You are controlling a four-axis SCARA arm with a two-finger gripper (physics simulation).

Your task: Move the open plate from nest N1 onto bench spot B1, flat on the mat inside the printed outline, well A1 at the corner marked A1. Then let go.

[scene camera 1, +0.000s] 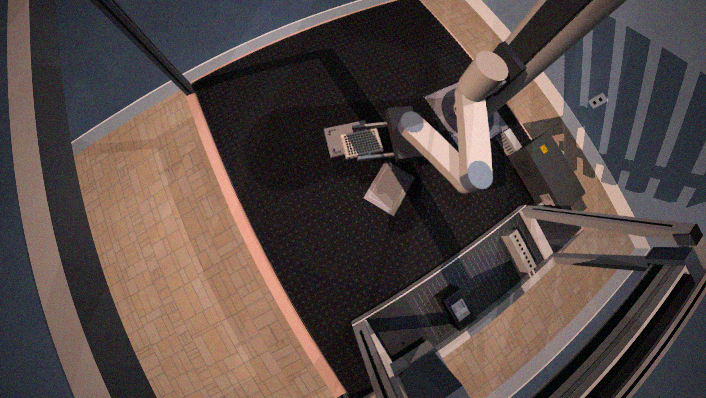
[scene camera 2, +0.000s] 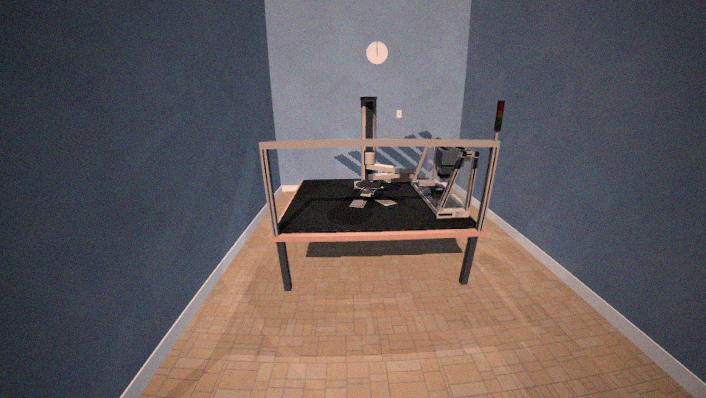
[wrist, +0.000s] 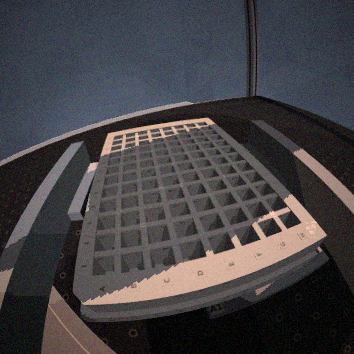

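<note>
The open plate is a pale grid of square wells. My gripper is shut on the plate, one finger along each long side, and holds it level above a pale base with dark printed marks, which looks like nest N1. In the wrist view the plate's letters A to H run along the near edge, A at the left. A small label reading A1 shows below that edge. I cannot make out the printed outline of bench spot B1.
A pale, lid-like panel lies turned at an angle beside the gripper. A round dark device on a pale base is partly hidden behind the arm. A dark box stands near the column. A clear-walled enclosure stands at one side.
</note>
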